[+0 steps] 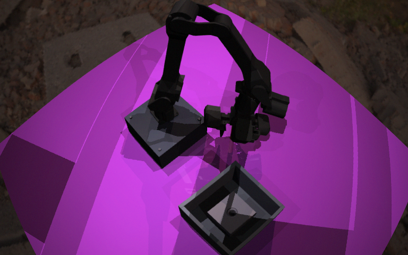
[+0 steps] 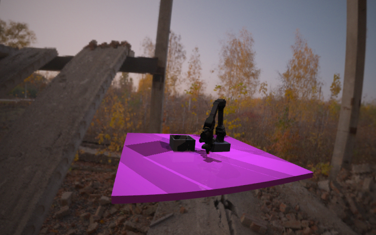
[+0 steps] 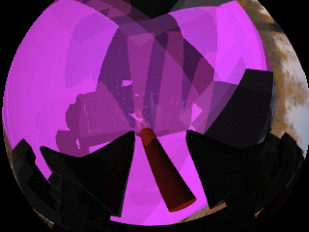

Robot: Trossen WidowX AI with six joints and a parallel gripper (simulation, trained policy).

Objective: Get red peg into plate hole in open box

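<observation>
Now: the grey plate 200 mm ahead of my gripper tip, 150 mm to the right of it and 30 mm above it. Round my gripper tip: red peg: 10 mm to the left, 30 mm above; then dark box: 200 mm ahead, 150 mm to the right, 10 mm above.
</observation>
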